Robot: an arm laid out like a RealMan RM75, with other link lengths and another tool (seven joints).
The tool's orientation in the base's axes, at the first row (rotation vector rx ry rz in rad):
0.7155 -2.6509 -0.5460
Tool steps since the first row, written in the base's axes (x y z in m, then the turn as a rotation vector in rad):
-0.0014 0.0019 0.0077 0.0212 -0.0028 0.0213
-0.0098 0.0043 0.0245 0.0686 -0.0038 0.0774
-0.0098 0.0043 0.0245 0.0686 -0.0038 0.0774
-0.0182 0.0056 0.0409 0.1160 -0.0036 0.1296
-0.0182 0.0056 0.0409 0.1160 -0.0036 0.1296
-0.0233 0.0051 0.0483 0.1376 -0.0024 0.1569
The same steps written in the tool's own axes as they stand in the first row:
0.0018 0.0055 -0.0056 -0.0111 -0.0013 -0.0280
0.0111 0.0183 -0.0160 -0.0368 0.0036 -0.0967
0.0111 0.0183 -0.0160 -0.0368 0.0036 -0.0967
0.0209 0.0300 -0.0264 -0.0640 0.0078 -0.1616
0.0209 0.0300 -0.0264 -0.0640 0.0078 -0.1616
0.0269 0.0350 -0.0309 -0.0762 0.0121 -0.1939

